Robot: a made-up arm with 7 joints.
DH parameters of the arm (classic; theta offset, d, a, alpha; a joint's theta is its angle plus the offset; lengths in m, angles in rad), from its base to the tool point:
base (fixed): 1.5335 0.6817 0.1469 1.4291
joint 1: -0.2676 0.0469 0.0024 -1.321
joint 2: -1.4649 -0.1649 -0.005 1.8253
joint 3: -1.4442 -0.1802 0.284 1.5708
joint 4: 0 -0.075 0.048 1.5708
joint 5: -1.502 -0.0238 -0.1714 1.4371
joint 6: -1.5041 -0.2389 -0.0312 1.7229
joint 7: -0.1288 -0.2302 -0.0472 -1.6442
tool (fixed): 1.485 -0.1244 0 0
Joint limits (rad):
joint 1: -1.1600..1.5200
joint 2: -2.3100..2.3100
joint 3: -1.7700..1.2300
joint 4: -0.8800..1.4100
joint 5: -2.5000..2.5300
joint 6: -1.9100..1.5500
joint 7: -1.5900..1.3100
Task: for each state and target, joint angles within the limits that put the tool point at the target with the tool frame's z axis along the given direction. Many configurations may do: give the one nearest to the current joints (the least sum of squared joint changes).
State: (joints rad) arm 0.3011 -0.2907 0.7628 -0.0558 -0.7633 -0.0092 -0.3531
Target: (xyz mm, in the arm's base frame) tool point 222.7 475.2 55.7 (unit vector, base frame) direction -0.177 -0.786 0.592
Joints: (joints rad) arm -0.0964 0.4917 0.3038 0.1338 -0.7140 -0.0192 -0.7994
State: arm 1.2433 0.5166 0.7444 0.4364 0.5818 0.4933 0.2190
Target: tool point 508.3 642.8 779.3 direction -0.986 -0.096 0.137
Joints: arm 0.8301 0.5784 1.2300 0.5488 -0.2408 0.2686 0.2113
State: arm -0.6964 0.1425 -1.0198 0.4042 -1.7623 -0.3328 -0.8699
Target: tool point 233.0 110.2 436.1 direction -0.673 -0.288 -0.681
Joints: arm -0.2646 -0.2835 -0.3057 0.0707 -2.5000 -0.5746 -0.3134
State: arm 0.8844 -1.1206 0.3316 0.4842 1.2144 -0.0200 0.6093
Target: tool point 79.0 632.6 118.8 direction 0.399 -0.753 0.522
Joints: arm 0.7987 -1.0303 -0.0565 0.3182 0.6794 -0.4531 -0.1050
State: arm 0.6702 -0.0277 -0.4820 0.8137 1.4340 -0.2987 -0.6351
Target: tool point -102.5 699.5 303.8 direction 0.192 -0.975 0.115
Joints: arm 0.8458 -0.4874 -0.3816 0.3698 0.7800 -0.4869 -1.0172
